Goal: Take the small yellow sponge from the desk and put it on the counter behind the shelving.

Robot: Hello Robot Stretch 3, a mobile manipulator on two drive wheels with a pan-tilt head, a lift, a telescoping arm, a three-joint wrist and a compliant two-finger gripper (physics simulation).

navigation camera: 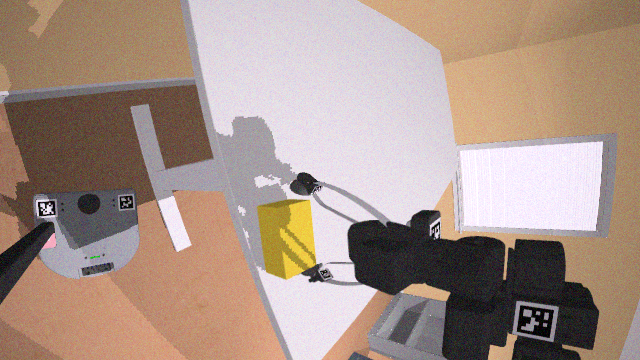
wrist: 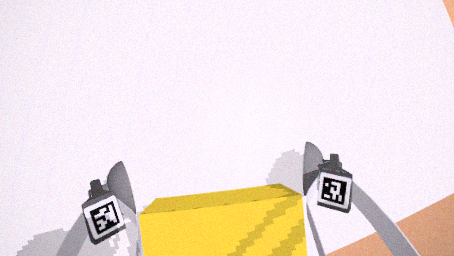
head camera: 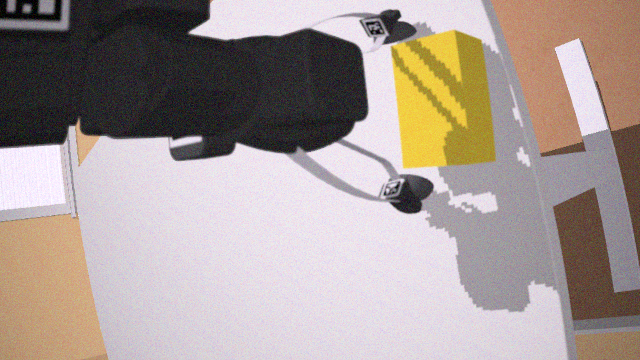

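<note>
The yellow sponge is a block on the white desk, near the desk's long edge. My gripper is open wide. Its fingertips are at the two sides of the sponge, close to its near end in the head view. In the wrist view the block's width nearly fills the gap between the fingers. Whether either fingertip touches it, I cannot tell. The counter and the shelving cannot be made out in these views.
My base stands on the floor beside the desk. A grey and white desk leg shows beyond the desk's edge. A grey compartment tray is below the arm. A white panel in a grey frame is past the desk.
</note>
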